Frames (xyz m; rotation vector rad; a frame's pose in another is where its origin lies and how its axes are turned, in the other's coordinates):
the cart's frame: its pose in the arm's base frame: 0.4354 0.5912 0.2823 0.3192 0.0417 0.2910
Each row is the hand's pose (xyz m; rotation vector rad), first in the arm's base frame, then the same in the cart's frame.
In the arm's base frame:
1: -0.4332 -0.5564 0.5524 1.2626 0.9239 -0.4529
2: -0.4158 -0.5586 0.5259 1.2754 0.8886 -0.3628
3: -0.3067 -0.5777 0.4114 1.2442 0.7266 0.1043
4: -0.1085 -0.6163 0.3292 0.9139 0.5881 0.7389
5: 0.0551 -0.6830 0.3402 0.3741 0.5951 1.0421
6: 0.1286 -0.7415 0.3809 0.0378 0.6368 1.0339
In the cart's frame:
1: -1.1613 -0.7179 0.5296 1.1097 0.6041 -0.7686
2: -1.1454 -0.7330 0.5066 1.1096 0.5808 -0.6778
3: -1.0471 -0.8165 0.4131 1.0250 0.4965 -0.2171
4: -0.8689 -0.9320 0.3639 0.6669 0.5049 0.3867
5: -0.7314 -1.0342 0.4087 0.1512 0.6367 0.6611
6: -0.6777 -1.0947 0.4714 -0.1657 0.7282 0.6433

